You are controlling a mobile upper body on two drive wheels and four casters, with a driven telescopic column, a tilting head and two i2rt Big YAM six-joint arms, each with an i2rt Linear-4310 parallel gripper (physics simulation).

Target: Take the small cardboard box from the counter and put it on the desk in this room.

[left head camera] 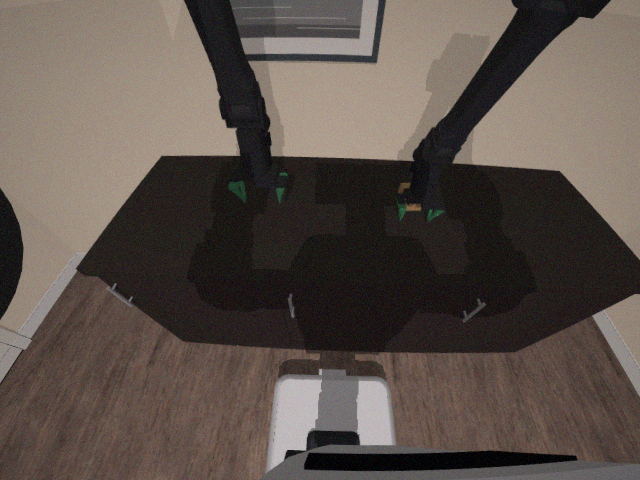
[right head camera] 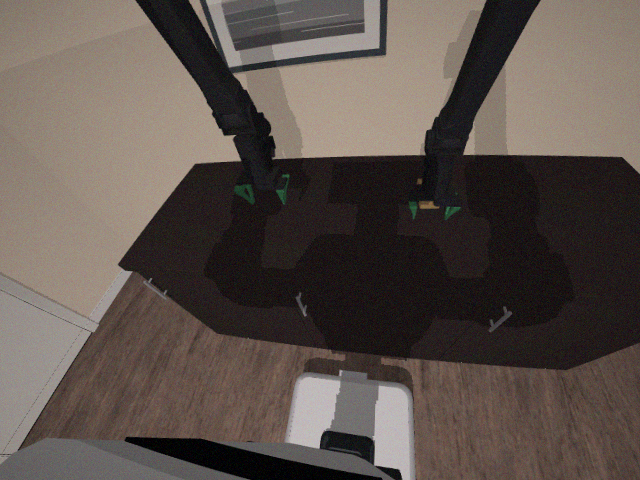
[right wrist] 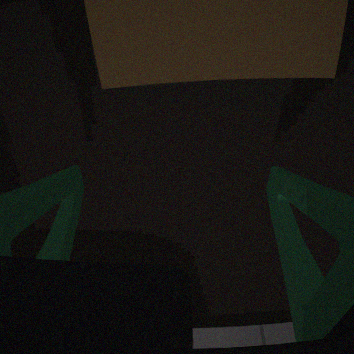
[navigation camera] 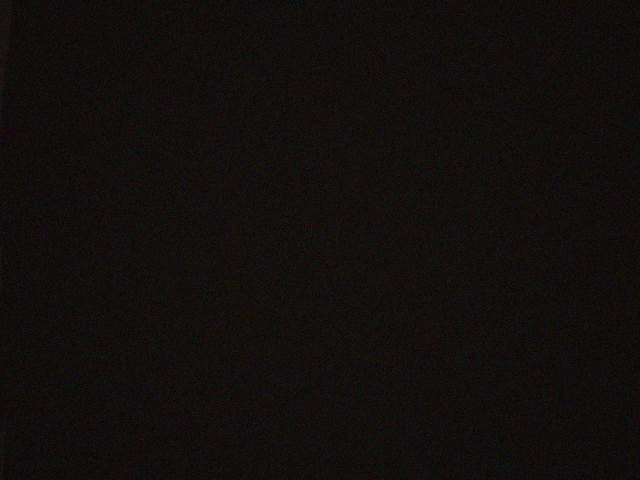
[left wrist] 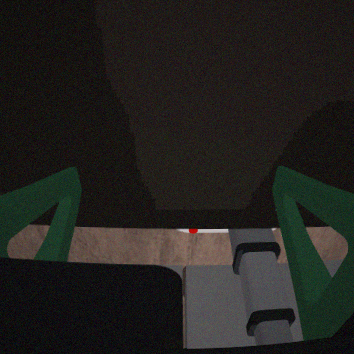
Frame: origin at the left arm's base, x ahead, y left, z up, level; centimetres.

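Seen in the pictures: left gripper, fingertip midpoint: (left head camera: pixel 262 201) (right head camera: pixel 269 203) (left wrist: pixel 176 177); right gripper, fingertip midpoint: (left head camera: pixel 413 220) (right head camera: pixel 429 218) (right wrist: pixel 174 176).
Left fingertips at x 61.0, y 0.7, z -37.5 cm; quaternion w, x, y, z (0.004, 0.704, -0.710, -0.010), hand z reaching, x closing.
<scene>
A point is followed by its place in that frame.
The small cardboard box (left head camera: pixel 413 207) {z -48.4, x 72.0, y -46.7 cm} (right head camera: pixel 428 205) {z -48.6, x 72.0, y -46.0 cm} (right wrist: pixel 217 42) {z -45.0, x 72.9, y -46.5 cm} is tan and stands on the dark counter (left head camera: pixel 139 222) {z -50.0, x 63.5, y 45.9 cm} (right head camera: pixel 175 222) {z -49.9, x 64.6, y 44.1 cm}, mostly hidden behind my right gripper in both head views. In the right wrist view it fills the top, beyond the fingertips. My right gripper (left head camera: pixel 416 215) {z -48.4, x 66.1, y -45.4 cm} (right head camera: pixel 431 212) {z -48.4, x 66.1, y -45.4 cm} (right wrist: pixel 174 176) {z -48.4, x 66.1, y -45.4 cm} is open and empty, close to the box, with its fingers pointing down. My left gripper (left head camera: pixel 262 199) {z -37.5, x 61.0, y 0.7 cm} (right head camera: pixel 268 200) {z -37.5, x 61.0, y 0.7 cm} (left wrist: pixel 176 177) {z -37.5, x 61.0, y 0.7 cm} is open and empty, over the left part of the counter. The desk cannot be made out in these views.
A framed picture (left head camera: pixel 312 57) {z -12.8, x 102.6, y -11.4 cm} (right head camera: pixel 310 60) {z -13.2, x 102.6, y -8.3 cm} hangs on the wall behind the counter. Metal handles (left head camera: pixel 291 305) (right head camera: pixel 301 304) stick out from the counter's front. My white base (left head camera: pixel 294 408) {z -115.0, x 18.1, y -6.1 cm} (right head camera: pixel 315 408) {z -115.0, x 17.6, y -7.8 cm} stands on the wood floor before it. The navigation camera's view is almost black.
</scene>
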